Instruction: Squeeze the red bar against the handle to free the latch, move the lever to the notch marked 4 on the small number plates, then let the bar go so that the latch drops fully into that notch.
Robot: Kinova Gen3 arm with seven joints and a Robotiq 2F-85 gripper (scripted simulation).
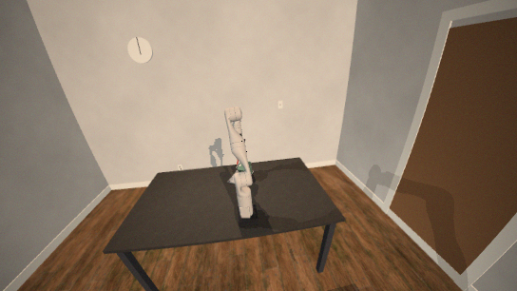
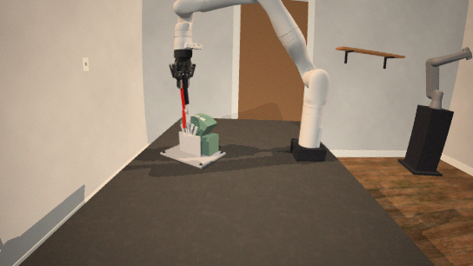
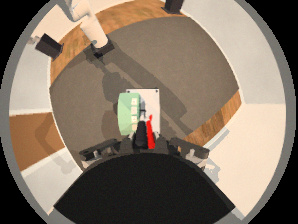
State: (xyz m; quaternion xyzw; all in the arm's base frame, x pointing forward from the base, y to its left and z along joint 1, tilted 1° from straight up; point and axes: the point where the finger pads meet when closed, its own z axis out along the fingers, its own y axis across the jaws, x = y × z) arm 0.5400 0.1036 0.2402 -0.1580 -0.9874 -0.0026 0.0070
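The red bar is 110 mm below my hand, 20 mm to the left of it and 10 mm behind it.
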